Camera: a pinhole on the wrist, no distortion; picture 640 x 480 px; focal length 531.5 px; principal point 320.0 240.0 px. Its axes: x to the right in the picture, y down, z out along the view. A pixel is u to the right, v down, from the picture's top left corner.
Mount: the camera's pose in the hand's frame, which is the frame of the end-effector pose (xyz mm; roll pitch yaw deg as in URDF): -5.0 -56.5 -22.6 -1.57 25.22 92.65
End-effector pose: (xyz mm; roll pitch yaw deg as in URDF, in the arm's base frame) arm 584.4 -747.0 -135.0 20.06 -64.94 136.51
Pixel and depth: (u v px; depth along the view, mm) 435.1 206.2 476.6
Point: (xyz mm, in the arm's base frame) 795.2 -1085.9 43.9
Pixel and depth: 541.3 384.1 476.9
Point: 775.1 -1187.6 -110.4
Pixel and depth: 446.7 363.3 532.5
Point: 859.4 -1176.5 -78.6
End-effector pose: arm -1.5 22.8 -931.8 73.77 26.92 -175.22
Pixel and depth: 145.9 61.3 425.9
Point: -201.7 414.3 -876.3
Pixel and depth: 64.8 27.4 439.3
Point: -218.3 470.7 -930.0
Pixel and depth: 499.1 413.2 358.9
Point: -6.1 205.3 -635.3
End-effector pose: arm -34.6 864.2 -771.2 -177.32 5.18 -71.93
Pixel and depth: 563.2 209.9 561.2
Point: -426.7 784.7 -1163.9
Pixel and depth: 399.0 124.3 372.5
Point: -161.0 792.7 -1074.7
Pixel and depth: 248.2 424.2 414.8
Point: -137.2 1039.9 -1130.0
